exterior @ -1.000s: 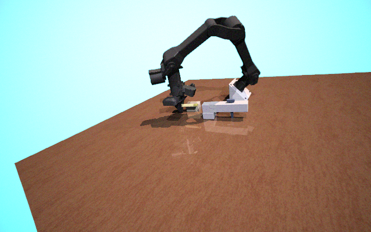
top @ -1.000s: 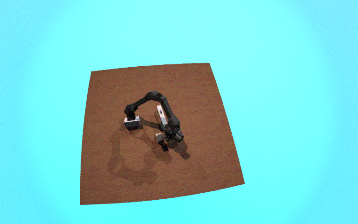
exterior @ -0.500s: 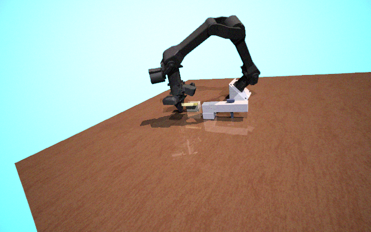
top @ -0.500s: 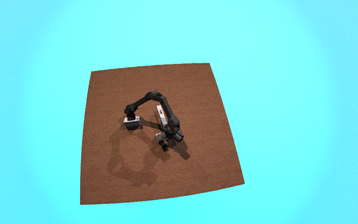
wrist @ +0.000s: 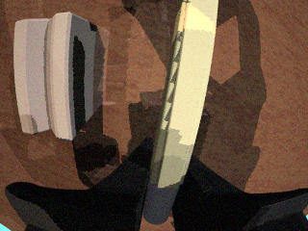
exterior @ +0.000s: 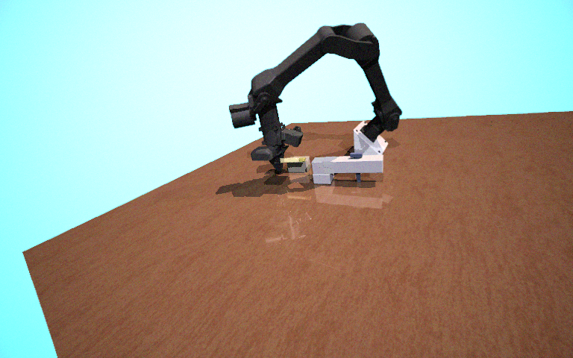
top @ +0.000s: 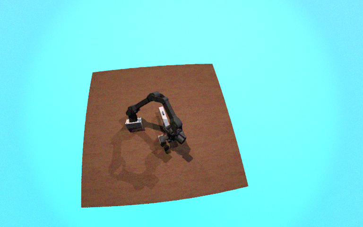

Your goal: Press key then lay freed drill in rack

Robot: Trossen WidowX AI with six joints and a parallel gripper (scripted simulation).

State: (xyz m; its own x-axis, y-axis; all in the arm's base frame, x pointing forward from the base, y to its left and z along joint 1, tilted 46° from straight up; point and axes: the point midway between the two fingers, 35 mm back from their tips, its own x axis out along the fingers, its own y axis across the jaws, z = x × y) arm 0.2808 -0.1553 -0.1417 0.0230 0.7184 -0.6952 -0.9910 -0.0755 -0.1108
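The drill is 1 cm behind my gripper tip, 4 cm to the left of it and 4 cm above it. The rest, counted from my gripper tip: small dark-blue key 3 cm behind, 23 cm to the left, 2 cm above; small beige rack 8 cm behind, 3 cm to the left, 1 cm below; grey-white housing 2 cm behind, 20 cm to the left, 1 cm above.
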